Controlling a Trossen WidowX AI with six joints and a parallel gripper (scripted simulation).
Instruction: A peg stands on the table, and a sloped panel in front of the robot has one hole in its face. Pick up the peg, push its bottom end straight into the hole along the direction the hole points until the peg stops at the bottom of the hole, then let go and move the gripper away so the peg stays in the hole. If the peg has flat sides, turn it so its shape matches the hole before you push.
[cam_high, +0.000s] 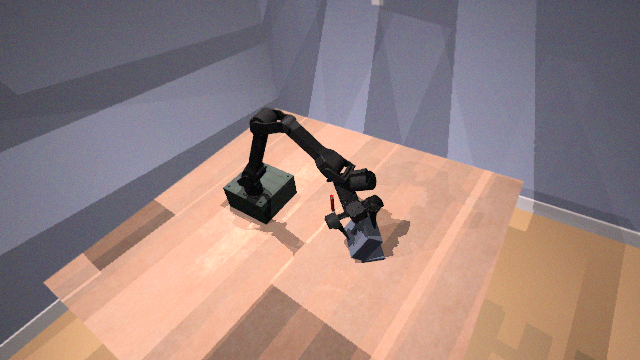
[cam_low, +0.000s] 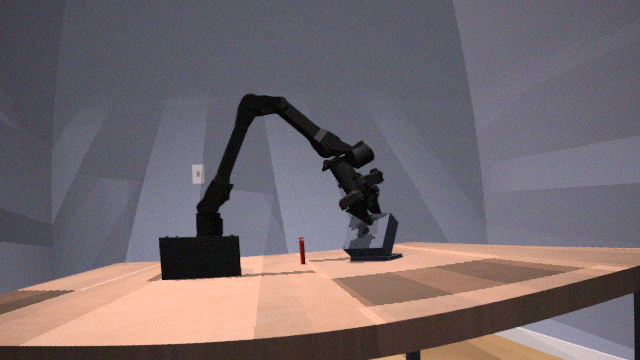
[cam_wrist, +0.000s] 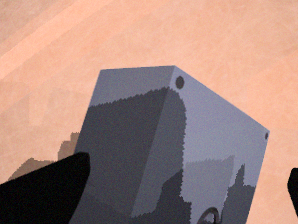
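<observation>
Now: gripper tip 40 mm above the dark sloped panel, 30 mm to the right of it and 10 mm past it. Also, from my gripper tip: round red peg: 180 mm behind, 150 mm to the left, 50 mm below.
</observation>
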